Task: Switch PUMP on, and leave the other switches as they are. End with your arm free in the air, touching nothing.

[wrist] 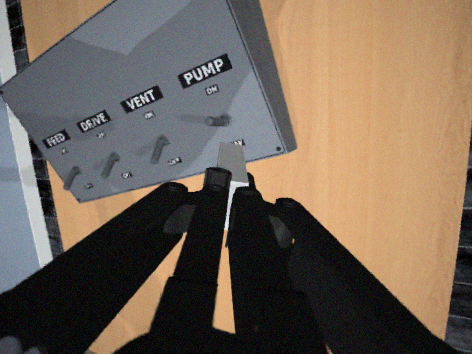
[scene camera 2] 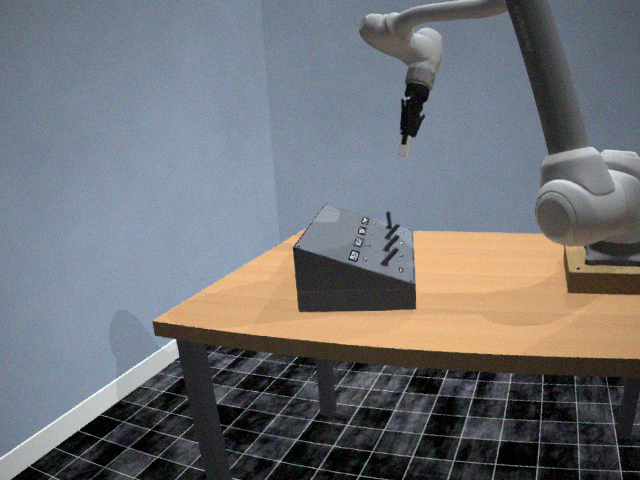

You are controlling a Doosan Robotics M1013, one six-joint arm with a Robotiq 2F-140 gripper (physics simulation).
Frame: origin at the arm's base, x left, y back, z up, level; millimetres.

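Seen in the pictures: gripper, between the fingertips: (wrist: 228,161) (scene camera 2: 402,155); arm's base, origin of its link: (scene camera 2: 616,256).
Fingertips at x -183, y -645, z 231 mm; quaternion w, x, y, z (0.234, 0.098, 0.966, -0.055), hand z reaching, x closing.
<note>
Pixels of each thing's top centre, then the offset from my fingertips to it. Level surfaces: height alone.
- PUMP lever, centre of its top: (wrist: 208,122) (scene camera 2: 388,211) dx +105, dy -18, dz -150 mm
- VENT lever, centre of its top: (wrist: 149,153) (scene camera 2: 392,223) dx +215, dy +30, dz -159 mm
- DRIVE lever, centre of its top: (wrist: 99,169) (scene camera 2: 391,234) dx +330, dy +65, dz -159 mm
- FEED lever, centre of its top: (wrist: 61,181) (scene camera 2: 390,247) dx +445, dy +100, dz -159 mm
- wooden table, height of its surface: dz -285 mm
The dark grey switch box (scene camera 2: 343,279) (wrist: 165,45) has a sloped panel with four levers. The PUMP lever (scene camera 2: 388,220) (wrist: 218,120) leans differently from the others, tilted toward its ON side. The VENT lever (scene camera 2: 392,230) (wrist: 159,149), DRIVE lever (scene camera 2: 390,243) (wrist: 110,165) and FEED lever (scene camera 2: 389,257) (wrist: 73,177) lean toward their OFF marks. My gripper (scene camera 2: 404,148) (wrist: 228,161) is shut and empty, its pale tips together. It hangs in the air well above the box, touching nothing. In the wrist view its tips partly cover the PUMP OFF mark.
The box stands on a wooden table (scene camera 2: 480,330) (wrist: 370,100). The arm's base stands on a wooden block (scene camera 2: 594,282) at the right. A blue wall (scene camera 2: 129,155) rises behind and to the left of the table.
</note>
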